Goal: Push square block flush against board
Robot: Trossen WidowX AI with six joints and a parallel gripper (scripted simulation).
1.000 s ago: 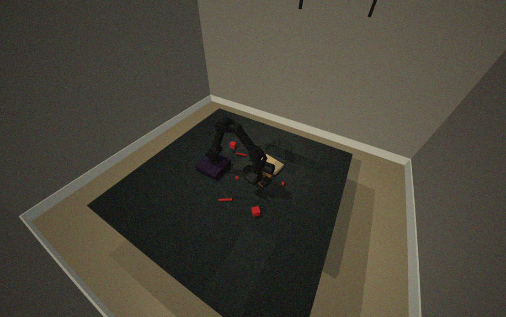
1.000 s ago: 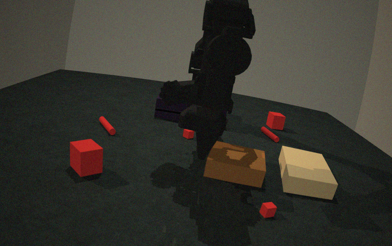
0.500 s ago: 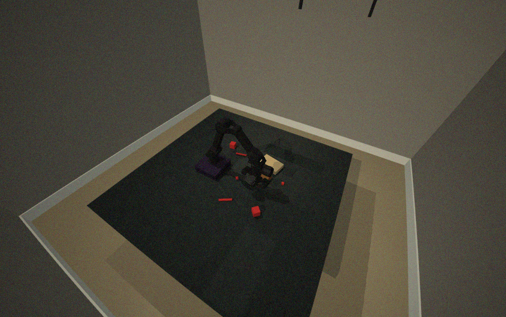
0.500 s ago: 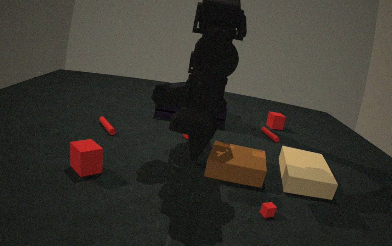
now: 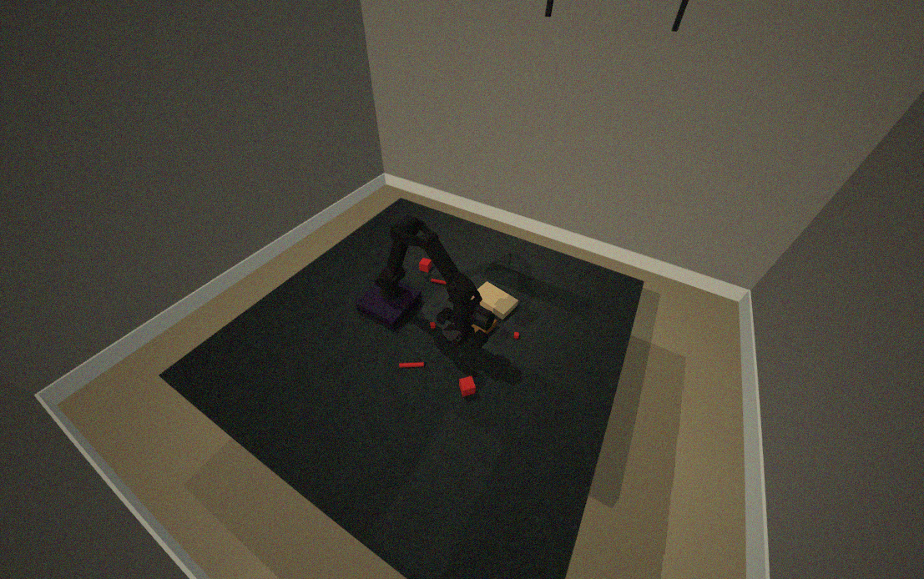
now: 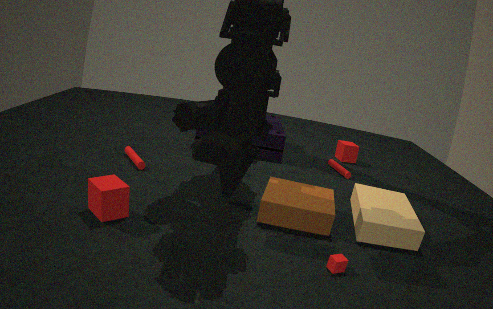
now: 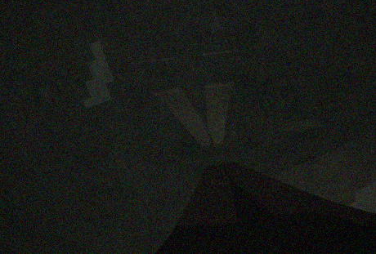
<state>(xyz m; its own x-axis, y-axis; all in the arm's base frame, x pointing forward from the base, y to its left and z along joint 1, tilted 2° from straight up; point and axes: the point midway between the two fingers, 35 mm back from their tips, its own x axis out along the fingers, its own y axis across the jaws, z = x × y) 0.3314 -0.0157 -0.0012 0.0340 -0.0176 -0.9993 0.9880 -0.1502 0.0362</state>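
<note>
The square block lies 10 mm ahead of my gripper tip, 100 mm to the left of it and 10 mm above it. Also, from my gripper tip: cream board: 240 mm to the left, 10 mm above.
</note>
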